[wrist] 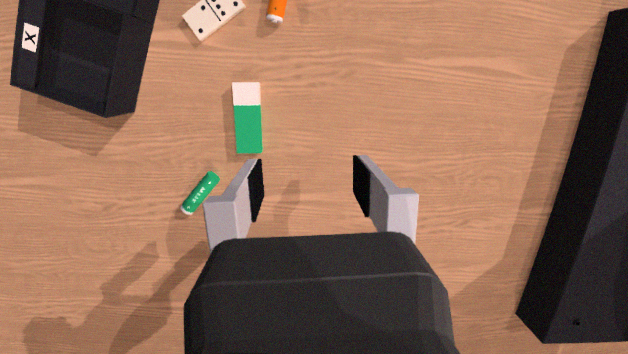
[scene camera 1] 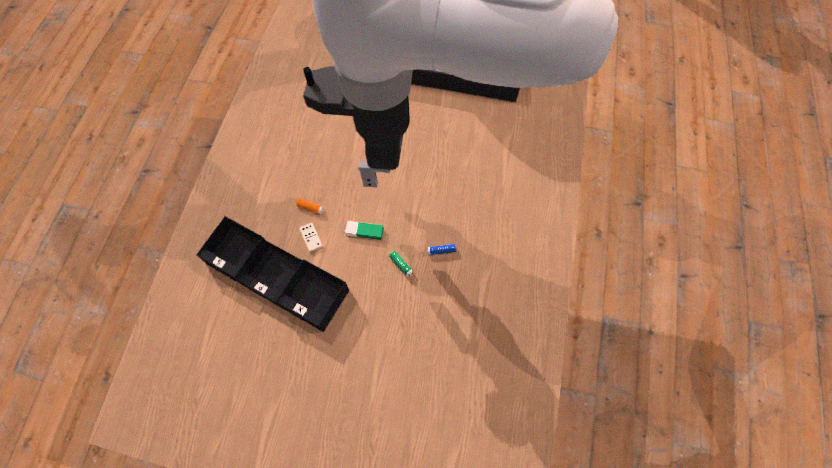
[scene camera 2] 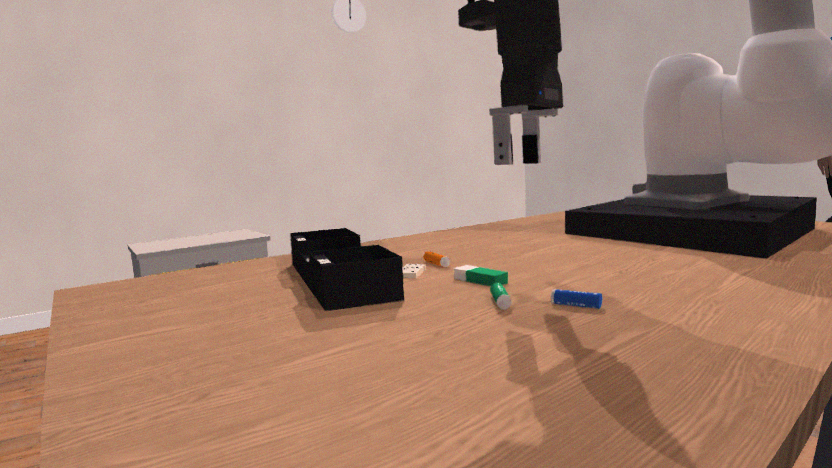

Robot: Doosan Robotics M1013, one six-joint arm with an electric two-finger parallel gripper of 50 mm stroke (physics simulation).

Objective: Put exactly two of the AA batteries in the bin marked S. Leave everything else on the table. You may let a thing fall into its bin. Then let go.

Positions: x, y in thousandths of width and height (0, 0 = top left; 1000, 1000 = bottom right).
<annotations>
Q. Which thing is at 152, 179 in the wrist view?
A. A black three-part tray.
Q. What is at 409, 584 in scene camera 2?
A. A black three-part tray.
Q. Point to a green AA battery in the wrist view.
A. At 335, 510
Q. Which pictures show the gripper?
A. The wrist view, scene camera 1 and scene camera 2: all of them.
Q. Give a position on a black three-part tray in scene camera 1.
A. At 371, 625
</annotations>
